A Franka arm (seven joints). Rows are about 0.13 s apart.
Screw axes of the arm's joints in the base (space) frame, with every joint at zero. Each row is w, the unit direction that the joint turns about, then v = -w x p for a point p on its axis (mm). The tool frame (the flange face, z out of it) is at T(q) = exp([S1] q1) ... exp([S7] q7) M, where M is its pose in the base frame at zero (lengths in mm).
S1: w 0 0 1 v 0 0 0
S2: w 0 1 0 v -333 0 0
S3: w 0 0 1 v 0 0 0
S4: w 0 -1 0 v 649 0 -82.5
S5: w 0 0 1 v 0 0 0
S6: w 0 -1 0 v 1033 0 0
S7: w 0 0 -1 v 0 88 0
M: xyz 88 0 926 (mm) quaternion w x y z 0 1 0 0
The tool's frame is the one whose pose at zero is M.
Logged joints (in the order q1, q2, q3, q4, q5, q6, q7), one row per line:
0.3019 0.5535 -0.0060 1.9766 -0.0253 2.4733 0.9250
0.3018 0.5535 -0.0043 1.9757 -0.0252 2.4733 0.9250
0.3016 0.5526 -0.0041 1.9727 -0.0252 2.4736 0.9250
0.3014 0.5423 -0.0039 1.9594 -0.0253 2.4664 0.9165
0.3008 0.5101 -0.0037 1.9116 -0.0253 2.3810 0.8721
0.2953 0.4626 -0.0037 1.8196 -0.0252 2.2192 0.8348
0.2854 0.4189 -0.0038 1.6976 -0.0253 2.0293 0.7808
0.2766 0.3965 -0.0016 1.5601 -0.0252 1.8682 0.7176
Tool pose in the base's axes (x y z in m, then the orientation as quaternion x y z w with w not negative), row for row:
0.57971 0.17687 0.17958 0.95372 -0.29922 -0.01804 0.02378
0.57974 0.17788 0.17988 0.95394 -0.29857 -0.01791 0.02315
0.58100 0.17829 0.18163 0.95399 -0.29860 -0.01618 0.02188
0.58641 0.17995 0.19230 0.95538 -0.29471 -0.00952 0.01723
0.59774 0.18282 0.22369 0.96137 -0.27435 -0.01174 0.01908
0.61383 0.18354 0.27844 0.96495 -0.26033 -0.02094 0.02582
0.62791 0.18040 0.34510 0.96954 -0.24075 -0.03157 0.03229
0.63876 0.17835 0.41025 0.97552 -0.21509 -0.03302 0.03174
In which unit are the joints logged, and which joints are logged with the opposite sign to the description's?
The joints are logged in radians. Opposite sign: q4.
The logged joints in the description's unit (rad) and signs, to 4 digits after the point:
0.3019 0.5535 -0.0060 -1.9766 -0.0253 2.4733 0.9250
0.3018 0.5535 -0.0043 -1.9757 -0.0252 2.4733 0.9250
0.3016 0.5526 -0.0041 -1.9727 -0.0252 2.4736 0.9250
0.3014 0.5423 -0.0039 -1.9594 -0.0253 2.4664 0.9165
0.3008 0.5101 -0.0037 -1.9116 -0.0253 2.3810 0.8721
0.2953 0.4626 -0.0037 -1.8196 -0.0252 2.2192 0.8348
0.2854 0.4189 -0.0038 -1.6976 -0.0253 2.0293 0.7808
0.2766 0.3965 -0.0016 -1.5601 -0.0252 1.8682 0.7176

